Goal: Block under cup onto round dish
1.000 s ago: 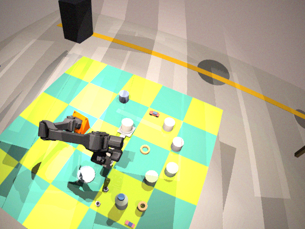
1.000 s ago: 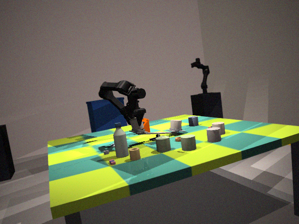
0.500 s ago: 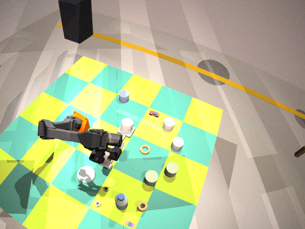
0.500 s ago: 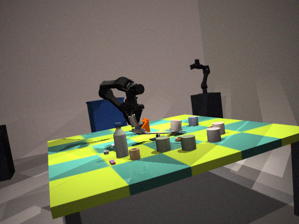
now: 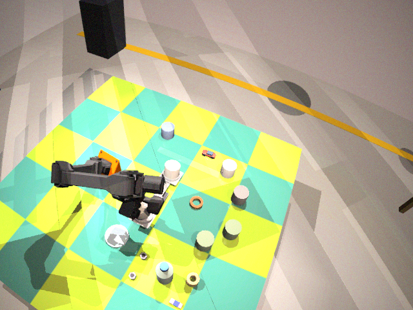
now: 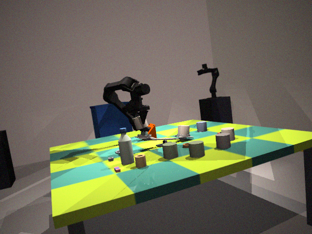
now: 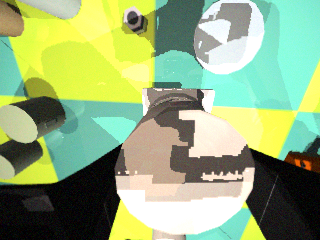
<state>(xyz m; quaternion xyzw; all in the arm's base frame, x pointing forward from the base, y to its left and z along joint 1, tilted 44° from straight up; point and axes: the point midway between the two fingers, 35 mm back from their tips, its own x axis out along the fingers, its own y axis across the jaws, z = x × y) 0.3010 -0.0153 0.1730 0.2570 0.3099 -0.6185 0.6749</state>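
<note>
My gripper tip is now 6 cm above the dark grey-green block and 1 cm to the right of it. The rest, counted from my gripper tip: round dish (15 cm below, 10 cm to the right, 7 cm behind); then balance beam (14 cm to the left, 11 cm below, 1 cm behind); then toy car (49 cm to the left, 14 cm below, 8 cm ahead).
</note>
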